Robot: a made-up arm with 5 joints. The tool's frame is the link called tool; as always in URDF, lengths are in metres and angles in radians. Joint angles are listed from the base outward.
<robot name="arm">
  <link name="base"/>
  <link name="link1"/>
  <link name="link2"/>
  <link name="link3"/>
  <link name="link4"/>
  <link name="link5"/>
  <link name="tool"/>
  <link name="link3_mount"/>
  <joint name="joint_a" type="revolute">
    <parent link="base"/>
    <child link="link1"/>
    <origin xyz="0 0 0.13" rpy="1.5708 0 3.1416"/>
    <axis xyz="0 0 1"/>
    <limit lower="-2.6" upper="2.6"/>
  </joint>
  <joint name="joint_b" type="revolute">
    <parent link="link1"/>
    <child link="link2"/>
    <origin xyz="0.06 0 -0.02" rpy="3.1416 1.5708 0"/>
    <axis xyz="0 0 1"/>
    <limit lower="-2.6" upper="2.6"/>
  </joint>
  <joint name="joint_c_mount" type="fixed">
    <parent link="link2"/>
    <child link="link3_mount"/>
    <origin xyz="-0.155 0.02 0" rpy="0 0 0"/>
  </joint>
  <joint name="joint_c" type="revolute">
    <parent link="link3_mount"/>
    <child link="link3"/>
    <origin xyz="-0.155 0.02 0" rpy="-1.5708 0 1.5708"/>
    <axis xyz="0 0 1"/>
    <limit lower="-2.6" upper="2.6"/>
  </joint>
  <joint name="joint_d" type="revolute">
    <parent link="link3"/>
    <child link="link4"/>
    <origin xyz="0.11 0.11 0.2" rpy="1.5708 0 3.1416"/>
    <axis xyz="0 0 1"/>
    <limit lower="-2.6" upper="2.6"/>
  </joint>
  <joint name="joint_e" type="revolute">
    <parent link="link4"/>
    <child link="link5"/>
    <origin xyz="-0.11 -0.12 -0.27" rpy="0 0 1.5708"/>
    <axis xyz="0 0 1"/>
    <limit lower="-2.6" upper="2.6"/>
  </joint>
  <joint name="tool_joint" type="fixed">
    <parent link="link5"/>
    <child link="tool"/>
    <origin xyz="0.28 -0.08 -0.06" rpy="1.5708 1.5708 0"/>
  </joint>
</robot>
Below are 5 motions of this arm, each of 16 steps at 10 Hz.
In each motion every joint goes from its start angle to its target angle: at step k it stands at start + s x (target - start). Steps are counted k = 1, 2, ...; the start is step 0. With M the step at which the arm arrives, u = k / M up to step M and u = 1 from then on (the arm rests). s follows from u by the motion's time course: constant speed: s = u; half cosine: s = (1 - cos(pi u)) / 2; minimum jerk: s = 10 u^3 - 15 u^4 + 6 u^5.
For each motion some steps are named. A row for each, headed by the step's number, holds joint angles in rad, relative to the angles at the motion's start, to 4 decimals.
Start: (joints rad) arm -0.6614 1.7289 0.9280 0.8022 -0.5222
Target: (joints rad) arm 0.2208 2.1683 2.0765 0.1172 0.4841
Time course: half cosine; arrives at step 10
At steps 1, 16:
1: 0.0216 0.0108 0.0281 -0.0168 0.0246
16: 0.8822 0.4394 1.1485 -0.6850 1.0063

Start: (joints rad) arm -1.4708 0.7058 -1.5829 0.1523 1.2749
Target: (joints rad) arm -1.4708 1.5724 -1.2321 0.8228 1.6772
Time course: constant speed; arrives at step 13
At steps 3, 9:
3: 0.0000 0.2000 0.0810 0.1547 0.0928
9: 0.0000 0.6000 0.2429 0.4642 0.2785

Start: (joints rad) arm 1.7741 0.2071 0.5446 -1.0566 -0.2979
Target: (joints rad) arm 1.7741 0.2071 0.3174 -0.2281 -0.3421
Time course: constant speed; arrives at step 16
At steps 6, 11, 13, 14, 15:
6: 0.0000 0.0000 -0.0852 0.3107 -0.0166
11: 0.0000 0.0000 -0.1562 0.5696 -0.0304
13: 0.0000 0.0000 -0.1846 0.6732 -0.0359
14: 0.0000 0.0000 -0.1988 0.7249 -0.0387
15: 0.0000 0.0000 -0.2130 0.7767 -0.0414

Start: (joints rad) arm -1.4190 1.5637 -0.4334 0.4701 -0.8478
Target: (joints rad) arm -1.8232 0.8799 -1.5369 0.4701 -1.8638
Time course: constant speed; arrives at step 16
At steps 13, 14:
13: -0.3284 -0.5556 -0.8966 0.0000 -0.8255
14: -0.3537 -0.5983 -0.9656 0.0000 -0.8890

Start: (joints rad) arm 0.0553 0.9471 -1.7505 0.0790 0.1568
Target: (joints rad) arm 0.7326 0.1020 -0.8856 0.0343 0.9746
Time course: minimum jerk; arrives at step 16
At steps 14, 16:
14: 0.6664 -0.8315 0.8510 -0.0440 0.8047
16: 0.6773 -0.8451 0.8649 -0.0447 0.8178

